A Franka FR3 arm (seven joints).
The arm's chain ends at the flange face. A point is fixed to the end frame.
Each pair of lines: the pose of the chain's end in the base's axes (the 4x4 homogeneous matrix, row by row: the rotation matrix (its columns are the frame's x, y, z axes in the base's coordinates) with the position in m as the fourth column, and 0 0 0 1 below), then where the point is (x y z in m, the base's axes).
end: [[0.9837 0.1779 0.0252 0.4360], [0.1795 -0.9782 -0.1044 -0.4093], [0.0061 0.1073 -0.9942 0.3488], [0 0 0 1]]
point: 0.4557 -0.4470 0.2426
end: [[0.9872 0.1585 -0.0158 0.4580], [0.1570 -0.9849 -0.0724 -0.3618], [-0.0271 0.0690 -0.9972 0.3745], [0 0 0 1]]
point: 0.4727 -0.3964 0.2665
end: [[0.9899 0.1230 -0.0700 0.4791], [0.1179 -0.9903 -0.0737 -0.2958], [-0.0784 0.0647 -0.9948 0.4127], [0 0 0 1]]
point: 0.4868 -0.3312 0.3042
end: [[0.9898 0.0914 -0.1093 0.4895], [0.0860 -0.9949 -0.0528 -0.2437], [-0.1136 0.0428 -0.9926 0.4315], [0 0 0 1]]
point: 0.4920 -0.2773 0.3222
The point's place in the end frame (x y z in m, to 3 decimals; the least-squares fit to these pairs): 0.012 0.029 0.110
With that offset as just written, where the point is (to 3 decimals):
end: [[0.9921 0.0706 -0.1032 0.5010], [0.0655 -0.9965 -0.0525 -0.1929], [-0.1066 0.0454 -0.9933 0.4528], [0 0 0 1]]
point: 0.504 -0.227 0.344
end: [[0.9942 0.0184 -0.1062 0.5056], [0.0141 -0.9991 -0.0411 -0.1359], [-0.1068 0.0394 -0.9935 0.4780], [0 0 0 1]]
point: 0.506 -0.169 0.369
